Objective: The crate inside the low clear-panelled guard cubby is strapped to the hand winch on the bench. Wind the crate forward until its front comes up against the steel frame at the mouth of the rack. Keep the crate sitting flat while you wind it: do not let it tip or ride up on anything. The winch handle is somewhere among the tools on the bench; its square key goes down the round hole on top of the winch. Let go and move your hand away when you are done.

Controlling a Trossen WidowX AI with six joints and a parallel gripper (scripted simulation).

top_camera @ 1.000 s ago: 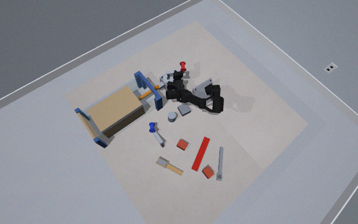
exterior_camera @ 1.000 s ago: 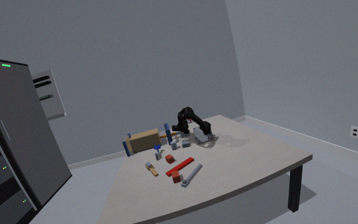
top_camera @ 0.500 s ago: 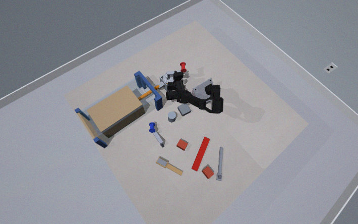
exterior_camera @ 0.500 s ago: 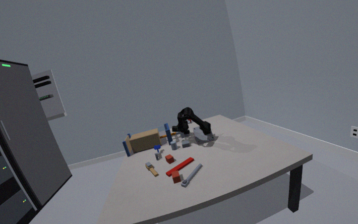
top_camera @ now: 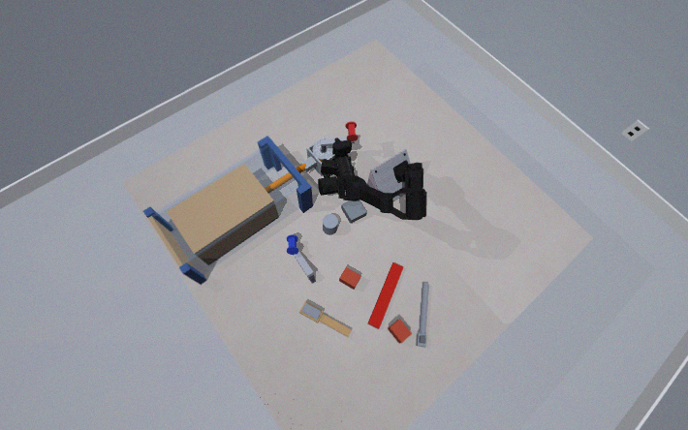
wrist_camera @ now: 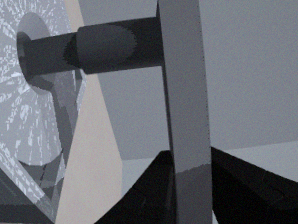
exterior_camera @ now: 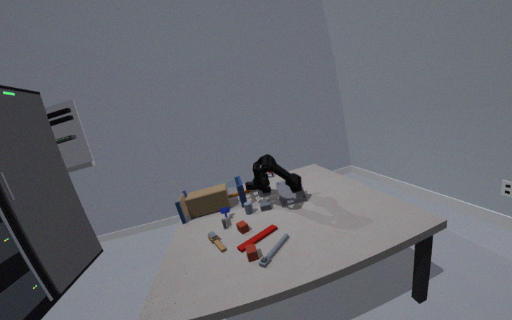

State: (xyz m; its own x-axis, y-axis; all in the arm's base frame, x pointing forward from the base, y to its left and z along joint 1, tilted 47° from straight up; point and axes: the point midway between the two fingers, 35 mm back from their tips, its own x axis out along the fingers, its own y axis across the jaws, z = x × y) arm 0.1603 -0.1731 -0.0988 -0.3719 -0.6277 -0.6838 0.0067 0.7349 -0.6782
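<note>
Now: gripper tip 4 cm below the red knob, 4 cm past it and 3 cm to the right of it. The rest, counted from my gripper tip: blue frame 21 cm ahead, 3 cm below, 1 cm to the right; then grey winch 11 cm below, 3 cm to the right, 3 cm ahead; then red-knobbed handle 2 cm to the left, 1 cm behind, 1 cm above.
</note>
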